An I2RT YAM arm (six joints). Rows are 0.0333 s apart.
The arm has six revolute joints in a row. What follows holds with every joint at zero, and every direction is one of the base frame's.
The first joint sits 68 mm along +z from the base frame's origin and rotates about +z.
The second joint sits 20 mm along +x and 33.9 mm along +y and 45.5 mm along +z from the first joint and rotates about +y.
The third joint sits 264 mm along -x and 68.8 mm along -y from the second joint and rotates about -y.
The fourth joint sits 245 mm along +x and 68.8 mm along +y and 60 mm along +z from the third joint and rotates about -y.
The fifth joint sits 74 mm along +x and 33.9 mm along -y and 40.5 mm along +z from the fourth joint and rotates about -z.
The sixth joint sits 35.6 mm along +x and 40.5 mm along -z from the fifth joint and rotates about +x.
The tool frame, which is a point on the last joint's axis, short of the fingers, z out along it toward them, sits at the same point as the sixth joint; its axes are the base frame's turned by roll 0, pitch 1.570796 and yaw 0 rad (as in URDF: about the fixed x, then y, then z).
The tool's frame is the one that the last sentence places.
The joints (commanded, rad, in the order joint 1, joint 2, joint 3, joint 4, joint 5, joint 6), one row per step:
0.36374 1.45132 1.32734 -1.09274 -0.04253 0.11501
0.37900 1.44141 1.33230 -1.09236 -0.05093 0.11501
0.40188 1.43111 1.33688 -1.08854 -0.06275 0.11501
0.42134 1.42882 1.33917 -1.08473 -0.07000 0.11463
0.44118 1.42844 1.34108 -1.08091 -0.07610 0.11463
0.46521 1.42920 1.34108 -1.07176 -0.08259 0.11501
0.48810 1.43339 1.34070 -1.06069 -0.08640 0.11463
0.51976 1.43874 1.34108 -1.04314 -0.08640 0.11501
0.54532 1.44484 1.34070 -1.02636 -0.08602 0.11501
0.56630 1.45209 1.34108 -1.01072 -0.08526 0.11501
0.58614 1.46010 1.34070 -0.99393 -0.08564 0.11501
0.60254 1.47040 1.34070 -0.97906 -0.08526 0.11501
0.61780 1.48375 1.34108 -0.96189 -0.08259 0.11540
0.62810 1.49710 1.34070 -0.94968 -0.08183 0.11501
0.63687 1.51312 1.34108 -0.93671 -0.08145 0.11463
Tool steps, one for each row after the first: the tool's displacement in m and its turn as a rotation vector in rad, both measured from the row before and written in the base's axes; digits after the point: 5 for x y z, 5 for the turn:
-0.00306 0.00365 0.00400 0.01286 -0.01136 0.01823
-0.00382 0.00569 0.00413 0.01727 -0.01311 0.02725
-0.00221 0.00514 0.00142 0.00937 -0.00509 0.02258
-0.00203 0.00530 0.00083 0.00766 -0.00320 0.02221
-0.00210 0.00659 0.00022 0.00915 -0.00484 0.02625
-0.00133 0.00660 -0.00069 0.00596 -0.00427 0.02477
-0.00187 0.00906 -0.00048 0.00620 -0.01091 0.03131
-0.00127 0.00760 -0.00094 0.00493 -0.00905 0.02540
-0.00065 0.00660 -0.00107 0.00404 -0.00781 0.02065
-0.00050 0.00651 -0.00145 0.00486 -0.00686 0.02001
0.00015 0.00585 -0.00207 0.00228 -0.00398 0.01623
0.00093 0.00603 -0.00273 0.00057 -0.00468 0.01372
0.00118 0.00461 -0.00324 -0.00156 0.00071 0.01031
0.00185 0.00464 -0.00379 -0.00197 0.00183 0.00894

